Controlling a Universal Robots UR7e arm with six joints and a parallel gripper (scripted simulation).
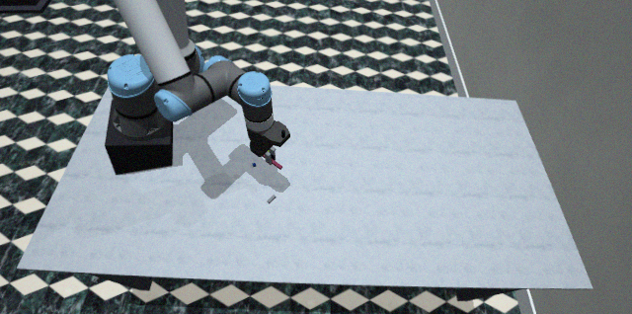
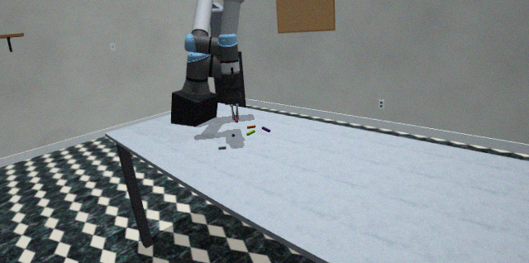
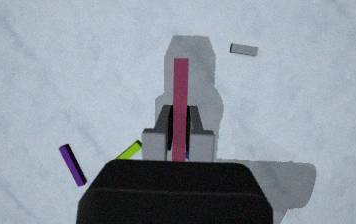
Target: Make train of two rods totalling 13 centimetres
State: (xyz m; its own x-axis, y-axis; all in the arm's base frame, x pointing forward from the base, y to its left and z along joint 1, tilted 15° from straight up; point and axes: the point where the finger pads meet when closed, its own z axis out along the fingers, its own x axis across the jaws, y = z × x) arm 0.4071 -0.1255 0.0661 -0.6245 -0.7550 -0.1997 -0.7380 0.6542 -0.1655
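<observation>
My hand is 20 mm short of the purple rod, 170 mm to the right of it and 110 mm above it. Round my hand: small blue rod 60 mm behind, 40 mm to the left, 110 mm below; then pink rod 10 mm below; then grey rod 90 mm to the right, 110 mm below.
</observation>
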